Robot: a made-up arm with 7 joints. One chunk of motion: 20 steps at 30 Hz.
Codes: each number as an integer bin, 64 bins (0 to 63) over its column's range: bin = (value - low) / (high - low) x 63, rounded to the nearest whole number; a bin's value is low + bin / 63 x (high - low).
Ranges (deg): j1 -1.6..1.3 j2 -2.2..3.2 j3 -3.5..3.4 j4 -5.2..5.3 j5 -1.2..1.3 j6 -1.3..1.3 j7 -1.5..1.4
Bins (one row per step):
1: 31 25 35 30 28 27 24
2: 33 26 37 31 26 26 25
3: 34 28 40 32 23 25 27
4: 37 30 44 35 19 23 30
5: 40 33 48 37 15 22 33
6: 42 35 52 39 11 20 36
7: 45 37 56 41 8 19 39
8: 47 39 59 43 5 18 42
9: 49 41 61 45 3 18 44
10: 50 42 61 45 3 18 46
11: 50 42 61 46 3 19 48
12: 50 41 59 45 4 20 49
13: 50 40 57 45 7 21 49
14: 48 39 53 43 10 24 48
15: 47 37 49 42 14 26 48
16: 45 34 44 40 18 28 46
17: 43 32 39 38 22 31 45
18: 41 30 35 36 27 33 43
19: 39 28 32 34 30 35 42
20: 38 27 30 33 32 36 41
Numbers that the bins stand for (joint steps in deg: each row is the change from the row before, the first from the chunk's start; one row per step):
1: -0.173 -0.057 0.333 -0.200 -0.089 -0.186 -0.395
2: -0.081 0.029 0.552 -0.033 -0.168 -0.227 -0.349
3: -0.035 0.200 0.881 0.133 -0.287 -0.268 -0.257
4: 0.103 0.371 1.319 0.633 -0.446 -0.351 -0.119
5: 0.241 0.629 1.757 0.967 -0.605 -0.392 0.019
6: 0.333 0.800 2.195 1.300 -0.763 -0.475 0.157
7: 0.471 0.971 2.633 1.633 -0.883 -0.516 0.295
8: 0.563 1.143 2.962 1.967 -1.002 -0.557 0.433
9: 0.656 1.314 3.181 2.300 -1.081 -0.557 0.525
10: 0.702 1.400 3.181 2.300 -1.081 -0.557 0.617
11: 0.702 1.400 3.181 2.467 -1.081 -0.516 0.710
12: 0.702 1.314 2.962 2.300 -1.041 -0.475 0.756
13: 0.702 1.229 2.743 2.300 -0.922 -0.433 0.756
14: 0.610 1.143 2.305 1.967 -0.803 -0.310 0.710
15: 0.563 0.971 1.867 1.800 -0.644 -0.227 0.710
16: 0.471 0.714 1.319 1.467 -0.486 -0.144 0.617
17: 0.379 0.543 0.771 1.133 -0.327 -0.021 0.571
18: 0.287 0.371 0.333 0.800 -0.129 0.062 0.479
19: 0.195 0.200 0.005 0.467 -0.010 0.144 0.433
20: 0.149 0.114 -0.214 0.300 0.070 0.186 0.387

